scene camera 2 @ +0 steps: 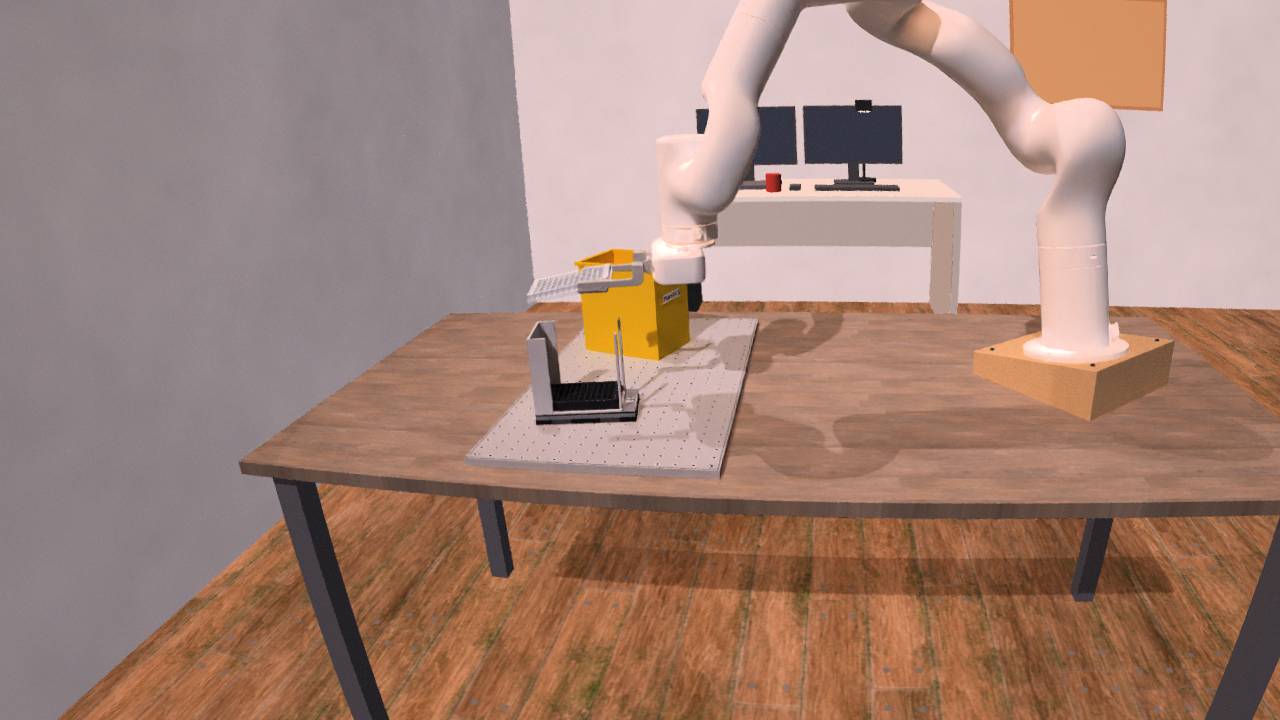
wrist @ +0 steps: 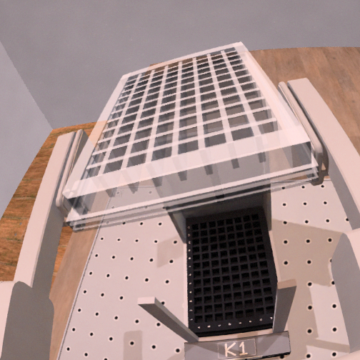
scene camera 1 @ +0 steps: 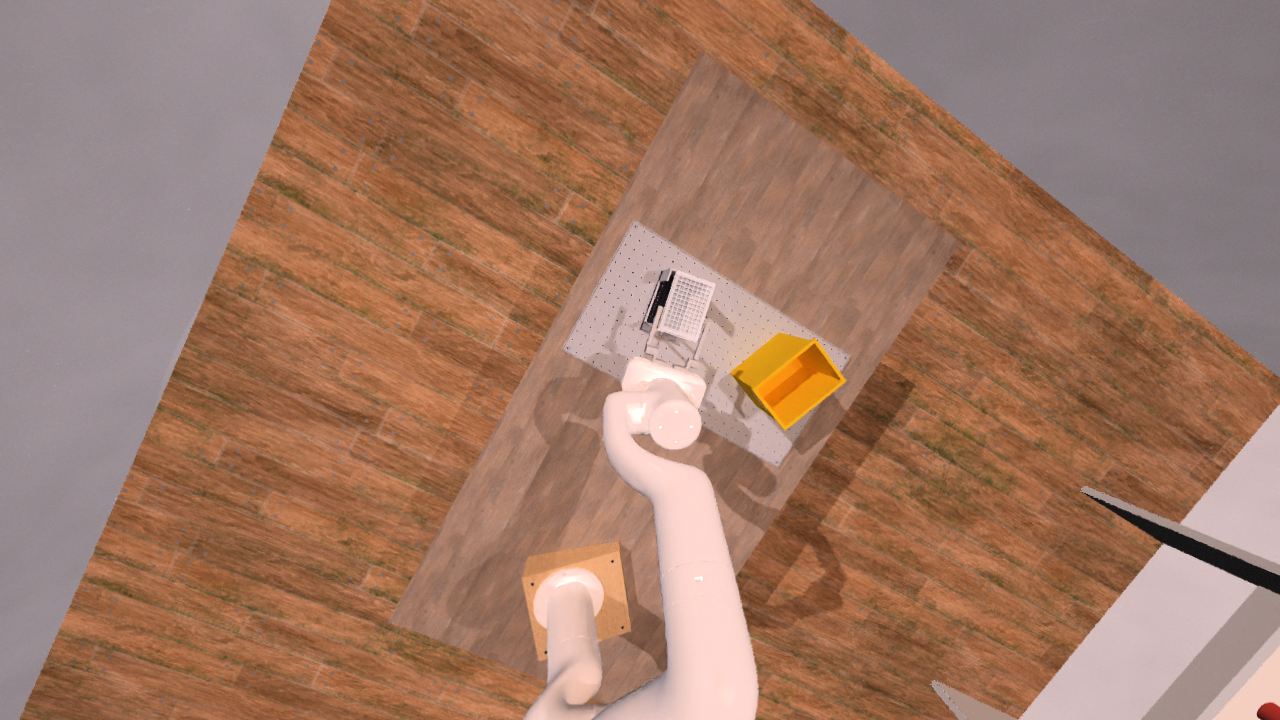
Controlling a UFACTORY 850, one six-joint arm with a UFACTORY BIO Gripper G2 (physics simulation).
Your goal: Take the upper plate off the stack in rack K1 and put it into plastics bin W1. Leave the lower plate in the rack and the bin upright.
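The clear upper plate [scene camera 1: 687, 306] [scene camera 2: 570, 282] [wrist: 190, 110] is in the air above rack K1 [scene camera 2: 540, 371] [wrist: 205, 349], tilted with its far end lower. My gripper [scene camera 1: 683, 324] [scene camera 2: 595, 280] [wrist: 192, 150] is shut on it, one finger along each long side near its close end. The black lower plate [scene camera 1: 658, 302] [scene camera 2: 586, 394] [wrist: 230, 270] sits in the rack, below and apart from the held plate. The yellow plastics bin W1 [scene camera 1: 765, 368] [scene camera 2: 622, 313] stands upright, to the right of the rack in scene camera 1 and behind it in scene camera 2.
Rack and bin stand on a perforated grey board [scene camera 1: 599, 331] [scene camera 2: 680, 438] on the wooden table [scene camera 1: 760, 170] [scene camera 2: 895, 456]. The rack has a tall back wall and thin front posts. The arm's base stands on a wooden block [scene camera 1: 613, 608] [scene camera 2: 1038, 376]. A desk [scene camera 2: 832, 222] with monitors is behind.
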